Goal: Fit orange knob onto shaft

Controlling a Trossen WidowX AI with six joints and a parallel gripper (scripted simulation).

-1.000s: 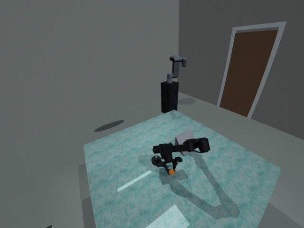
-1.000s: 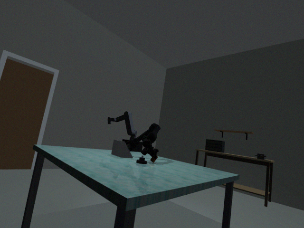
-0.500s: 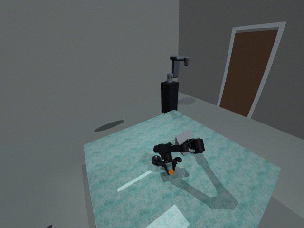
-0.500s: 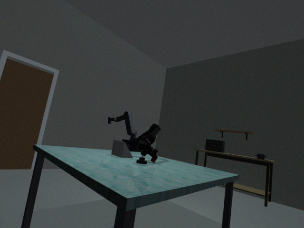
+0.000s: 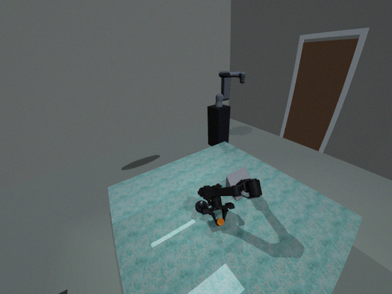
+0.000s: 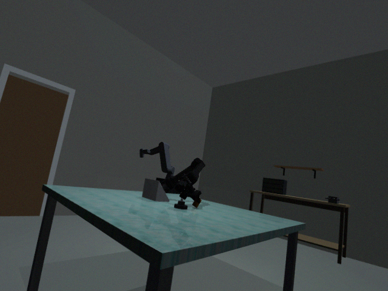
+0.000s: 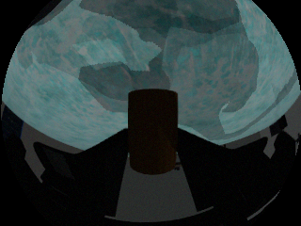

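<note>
Right now the round black pedestal is 170 mm to the right of my gripper tip. Also, from my gripper tip: orange knob 10 mm above.
</note>
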